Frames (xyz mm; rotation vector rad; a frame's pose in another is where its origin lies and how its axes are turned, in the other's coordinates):
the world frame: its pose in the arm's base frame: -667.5 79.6 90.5 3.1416 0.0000 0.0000
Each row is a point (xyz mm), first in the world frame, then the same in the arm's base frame.
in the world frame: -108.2 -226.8 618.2
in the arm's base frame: -775.7 306.4 -527.7
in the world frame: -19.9 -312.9 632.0
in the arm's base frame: -687.4 392.5 -541.5
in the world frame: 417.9 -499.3 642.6
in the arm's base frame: -249.6 578.9 -552.1
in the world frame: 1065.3 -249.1 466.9
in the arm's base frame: 397.8 328.7 -376.4
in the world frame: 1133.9 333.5 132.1
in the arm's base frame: 466.4 -253.9 -41.6
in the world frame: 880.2 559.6 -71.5
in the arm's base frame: 212.7 -480.0 162.0
